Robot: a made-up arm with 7 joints. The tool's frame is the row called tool.
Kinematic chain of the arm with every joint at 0, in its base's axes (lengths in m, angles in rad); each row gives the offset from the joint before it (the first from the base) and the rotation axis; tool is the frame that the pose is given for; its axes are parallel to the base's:
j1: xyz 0 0 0.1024 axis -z
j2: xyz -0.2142 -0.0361 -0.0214 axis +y
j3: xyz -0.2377 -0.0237 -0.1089 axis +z
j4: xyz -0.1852 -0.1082 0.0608 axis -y
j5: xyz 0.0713 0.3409 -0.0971 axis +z
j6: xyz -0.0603 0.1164 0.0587 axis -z
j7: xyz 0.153 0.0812 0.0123 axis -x
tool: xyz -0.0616 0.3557 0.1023
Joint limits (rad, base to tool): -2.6..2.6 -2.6..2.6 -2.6..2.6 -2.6..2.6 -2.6..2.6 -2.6..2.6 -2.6..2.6
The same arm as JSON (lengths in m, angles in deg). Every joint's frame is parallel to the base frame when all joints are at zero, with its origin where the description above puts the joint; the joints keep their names.
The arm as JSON. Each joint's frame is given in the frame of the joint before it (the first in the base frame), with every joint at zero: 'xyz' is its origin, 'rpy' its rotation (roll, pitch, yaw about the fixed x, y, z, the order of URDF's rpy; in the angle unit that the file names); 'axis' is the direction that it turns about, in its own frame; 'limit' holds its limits. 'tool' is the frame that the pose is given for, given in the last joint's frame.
{"units": {"length": "m", "angle": "deg"}, "joints": [{"name": "j1", "type": "revolute", "origin": {"xyz": [0.0, 0.0, 0.1024], "rpy": [0.0, 0.0, 0.0]}, "axis": [0.0, 0.0, -1.0], "limit": {"lower": -148.97, "upper": 148.97}}, {"name": "j2", "type": "revolute", "origin": {"xyz": [-0.2142, -0.0361, -0.0214], "rpy": [0.0, 0.0, 0.0]}, "axis": [0.0, 1.0, 0.0], "limit": {"lower": -148.97, "upper": 148.97}}, {"name": "j3", "type": "revolute", "origin": {"xyz": [-0.2377, -0.0237, -0.1089], "rpy": [0.0, 0.0, 0.0]}, "axis": [0.0, 0.0, 1.0], "limit": {"lower": -148.97, "upper": 148.97}}, {"name": "j4", "type": "revolute", "origin": {"xyz": [-0.1852, -0.1082, 0.0608], "rpy": [0.0, 0.0, 0.0]}, "axis": [0.0, -1.0, 0.0], "limit": {"lower": -148.97, "upper": 148.97}}, {"name": "j5", "type": "revolute", "origin": {"xyz": [0.0713, 0.3409, -0.0971], "rpy": [0.0, 0.0, 0.0]}, "axis": [0.0, 0.0, 1.0], "limit": {"lower": -148.97, "upper": 148.97}}, {"name": "j6", "type": "revolute", "origin": {"xyz": [-0.0603, 0.1164, 0.0587], "rpy": [0.0, 0.0, 0.0]}, "axis": [0.0, 0.0, -1.0], "limit": {"lower": -148.97, "upper": 148.97}}, {"name": "j7", "type": "revolute", "origin": {"xyz": [0.153, 0.0812, 0.0123], "rpy": [0.0, 0.0, 0.0]}, "axis": [-1.0, 0.0, 0.0], "limit": {"lower": -148.97, "upper": 148.97}}], "tool": {"origin": {"xyz": [-0.0616, 0.3557, 0.1023], "rpy": [0.0, 0.0, 0.0]}}}
